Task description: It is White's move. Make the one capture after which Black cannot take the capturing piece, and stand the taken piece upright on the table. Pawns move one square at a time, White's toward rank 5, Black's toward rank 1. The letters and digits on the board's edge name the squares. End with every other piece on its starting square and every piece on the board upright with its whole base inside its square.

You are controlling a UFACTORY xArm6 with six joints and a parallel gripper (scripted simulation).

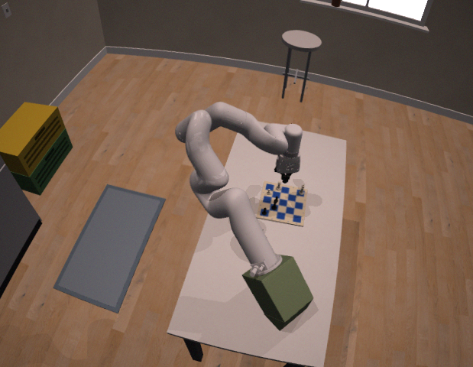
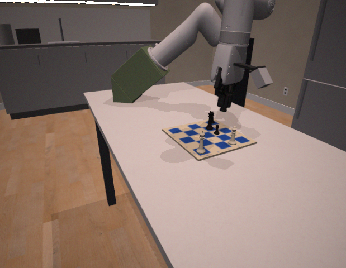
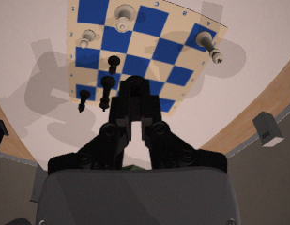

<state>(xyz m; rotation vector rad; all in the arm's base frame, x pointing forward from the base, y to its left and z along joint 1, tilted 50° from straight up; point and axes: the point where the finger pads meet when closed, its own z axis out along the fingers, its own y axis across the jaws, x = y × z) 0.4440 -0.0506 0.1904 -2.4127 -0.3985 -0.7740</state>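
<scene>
Now: hand 110 mm above the black pawn, 50 mm past it and 10 mm to the right of it. From my hand the other things lie so: white piece (100 mm below, 80 mm to the right, 50 mm ahead); tall black piece (100 mm below, 90 mm behind); black knight (20 mm below).
</scene>
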